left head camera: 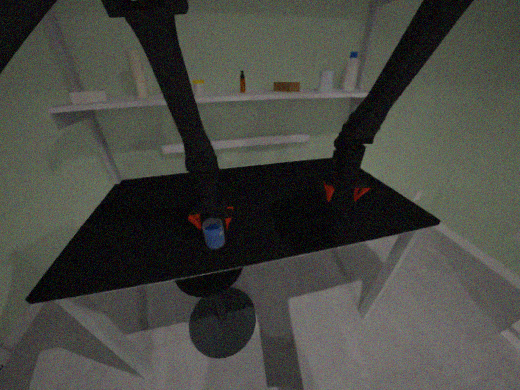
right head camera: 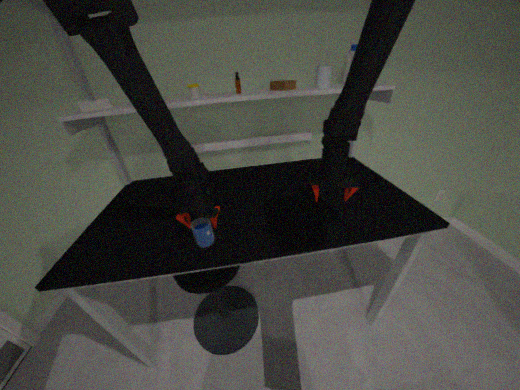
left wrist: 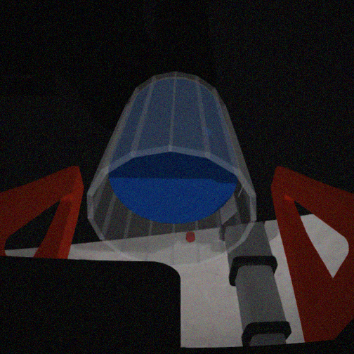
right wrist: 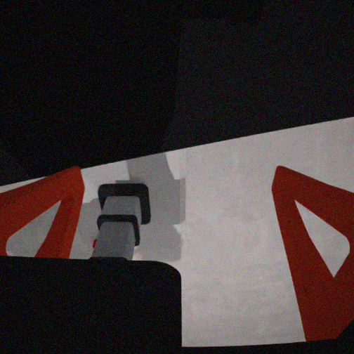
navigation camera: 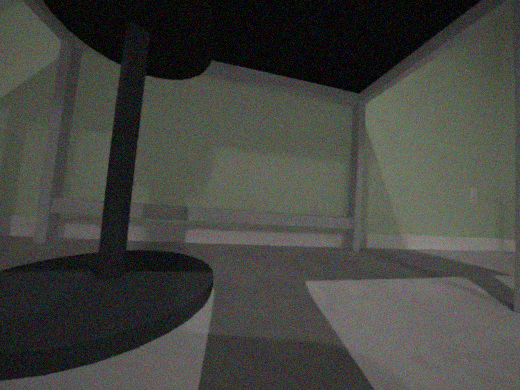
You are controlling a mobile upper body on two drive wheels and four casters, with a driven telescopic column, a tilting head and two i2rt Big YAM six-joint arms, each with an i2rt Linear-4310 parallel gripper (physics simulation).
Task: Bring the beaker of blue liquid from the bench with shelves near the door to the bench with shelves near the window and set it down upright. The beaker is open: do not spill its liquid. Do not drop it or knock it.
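The open beaker of blue liquid [left head camera: 215, 237] [right head camera: 204, 237] [left wrist: 172, 200] stands upright on the black bench top [left head camera: 125, 260] [right head camera: 125, 250], toward its front edge. My left gripper [left head camera: 212, 220] [right head camera: 200, 220] [left wrist: 177, 176] is open, with its red fingers apart at the two sides of the beaker in the left wrist view; gaps show between fingers and glass. In the head views the fingers are at the beaker's far side, near its rim. My right gripper [left head camera: 344, 194] [right head camera: 333, 195] [right wrist: 177, 176] is open and empty over the bench, to the right of the beaker. No door or window shows.
A wall shelf [left head camera: 225, 98] [right head camera: 225, 100] behind the bench holds a white bottle with a blue cap [left head camera: 351, 75], a brown box [left head camera: 286, 87] [right head camera: 283, 85] and a small amber bottle [left head camera: 242, 84] [right head camera: 238, 85]. A round stool base [left head camera: 222, 322] [right head camera: 226, 320] [navigation camera: 100, 310] stands at the bench's front.
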